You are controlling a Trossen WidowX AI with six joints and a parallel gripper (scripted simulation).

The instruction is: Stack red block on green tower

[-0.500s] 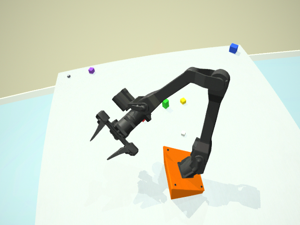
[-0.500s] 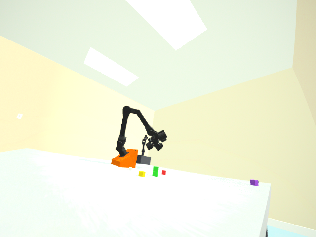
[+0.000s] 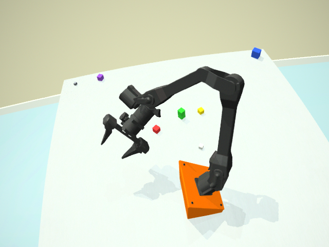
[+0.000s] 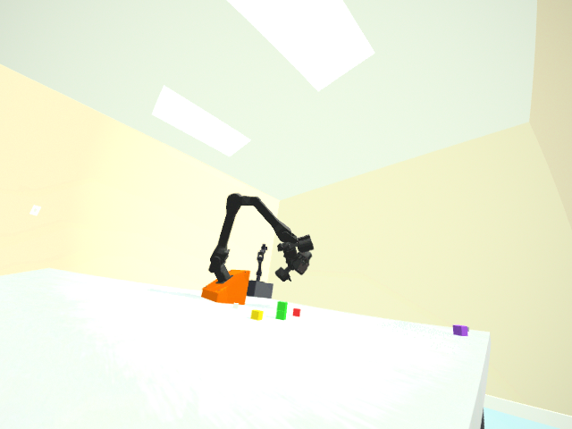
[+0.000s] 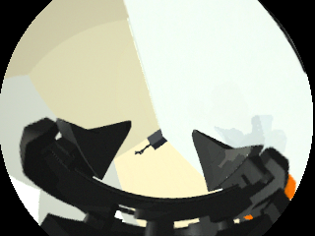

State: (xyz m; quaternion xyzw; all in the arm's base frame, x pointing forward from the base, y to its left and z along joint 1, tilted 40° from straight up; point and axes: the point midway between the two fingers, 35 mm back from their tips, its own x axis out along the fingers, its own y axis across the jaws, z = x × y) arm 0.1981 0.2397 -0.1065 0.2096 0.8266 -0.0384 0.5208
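My gripper tip is now 160 mm short of the red block, 180 mm to the left of it and 150 mm above it. From my gripper tip the other things lie so: small white block (30 mm ahead, 340 mm to the right, 150 mm below); purple block (630 mm ahead, 60 mm to the left, 150 mm below); yellow block (210 mm ahead, 400 mm to the right, 150 mm below).
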